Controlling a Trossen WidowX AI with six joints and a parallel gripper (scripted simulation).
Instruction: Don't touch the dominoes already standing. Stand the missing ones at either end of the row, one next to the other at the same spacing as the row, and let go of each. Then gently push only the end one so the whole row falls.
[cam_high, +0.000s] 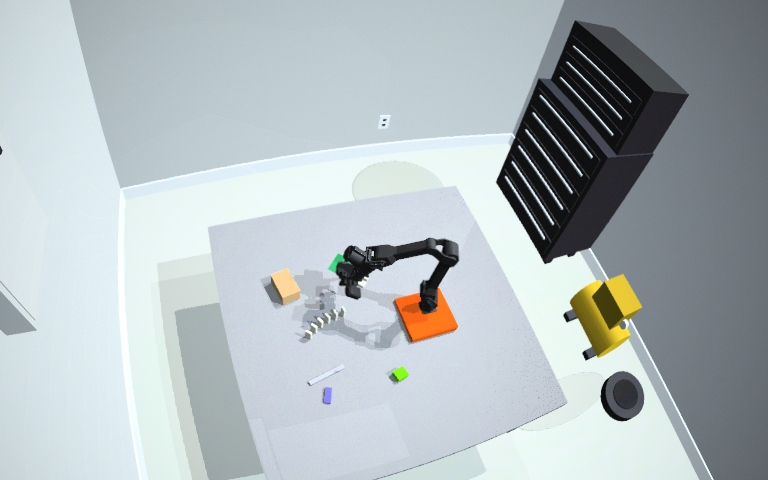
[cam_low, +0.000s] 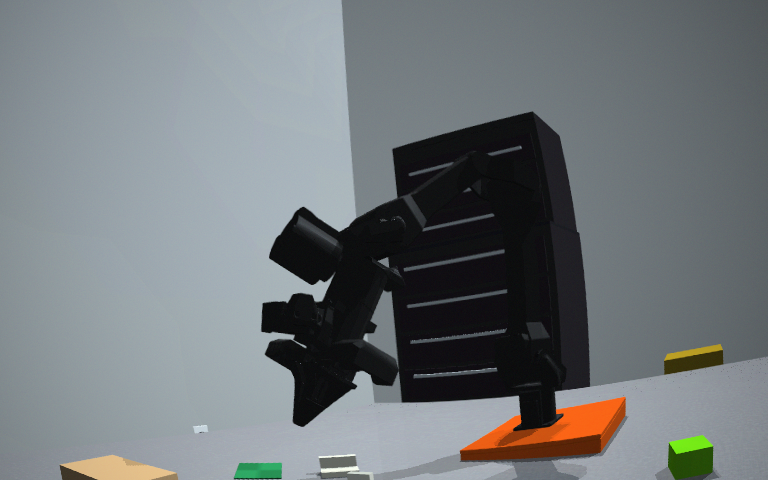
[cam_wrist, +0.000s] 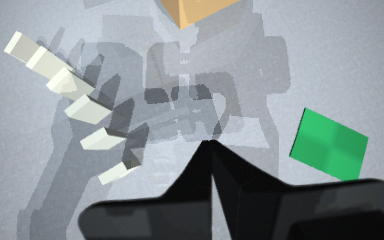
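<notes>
The green tile lies 50 mm behind my gripper tip, 160 mm to the right of it and 100 mm below it. Also, from my gripper tip: tan block: 210 mm ahead, 70 mm to the right, 70 mm below; then green cube: 140 mm behind, 400 mm to the left, 80 mm below; then thin strip: 140 mm ahead, 340 mm to the left, 90 mm below.
</notes>
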